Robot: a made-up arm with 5 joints.
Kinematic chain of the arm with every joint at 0, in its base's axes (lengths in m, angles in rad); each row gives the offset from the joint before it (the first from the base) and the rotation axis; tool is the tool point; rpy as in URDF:
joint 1: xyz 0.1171 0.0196 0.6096 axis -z
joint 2: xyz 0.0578 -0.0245 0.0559 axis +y
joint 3: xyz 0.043 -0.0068 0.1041 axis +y
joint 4: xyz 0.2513 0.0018 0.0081 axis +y
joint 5: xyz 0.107 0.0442 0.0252 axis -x
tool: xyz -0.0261 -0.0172 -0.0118 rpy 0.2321 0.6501 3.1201
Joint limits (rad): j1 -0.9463..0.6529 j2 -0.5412..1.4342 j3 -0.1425..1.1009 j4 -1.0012..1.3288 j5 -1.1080..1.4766
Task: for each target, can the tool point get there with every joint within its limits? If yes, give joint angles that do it. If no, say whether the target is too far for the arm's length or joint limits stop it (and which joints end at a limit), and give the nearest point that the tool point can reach.
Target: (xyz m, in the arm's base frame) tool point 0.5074 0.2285 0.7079
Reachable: yes | joints -0.4891 0.1795 0.1077 -0.3072 -0.2564
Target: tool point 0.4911 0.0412 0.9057
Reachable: yes | joints -0.0403 -0.2999 -0.0346 -0.0770 -0.5640
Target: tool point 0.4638 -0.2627 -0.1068
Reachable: no: too far | nearest point 0.3385 -0.1480 0.3135 | short by 0.453 m
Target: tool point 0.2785 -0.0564 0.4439
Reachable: yes | joints 0.4664 0.2649 0.9935 0.8179 -0.4693
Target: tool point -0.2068 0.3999 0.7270
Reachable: no: joint limits stop it (at a limit: joint 1, joint 2, joint 3, joint 4, joint 5) | nearest point 0.0202 0.0954 0.5097 | short by 0.438 m
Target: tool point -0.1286 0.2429 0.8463
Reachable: no: joint limits stop it (at a limit: joint 2, joint 3, joint 4, joint 5) | nearest point 0.0429 0.0871 0.5373 | short by 0.386 m
